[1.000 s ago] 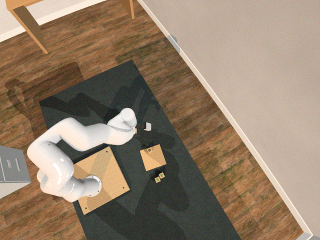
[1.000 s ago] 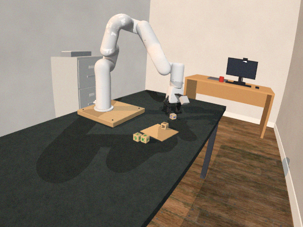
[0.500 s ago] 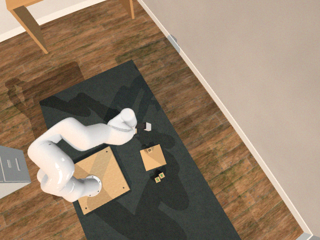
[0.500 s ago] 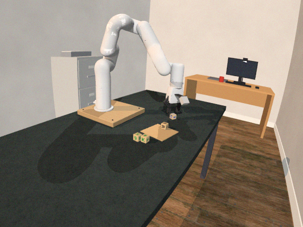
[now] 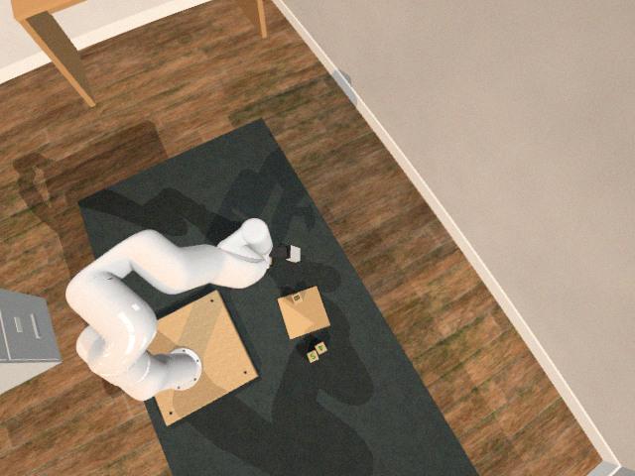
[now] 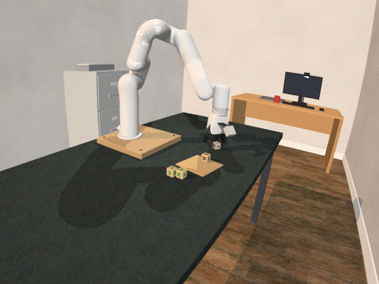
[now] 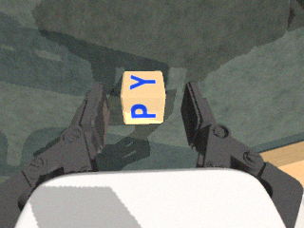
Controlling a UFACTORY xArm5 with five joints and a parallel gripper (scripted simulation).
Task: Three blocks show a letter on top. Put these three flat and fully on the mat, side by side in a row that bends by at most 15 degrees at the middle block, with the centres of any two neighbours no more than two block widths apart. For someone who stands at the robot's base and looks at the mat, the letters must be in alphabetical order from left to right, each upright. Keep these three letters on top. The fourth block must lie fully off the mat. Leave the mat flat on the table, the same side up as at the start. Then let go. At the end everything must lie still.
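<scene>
Right now my hand is 22 cm to the left of the tan mat, 4 cm short of it and 3 cm above it. From my hand the other things lie so: green-lettered block (36 cm to the right, 1 cm below).
</scene>
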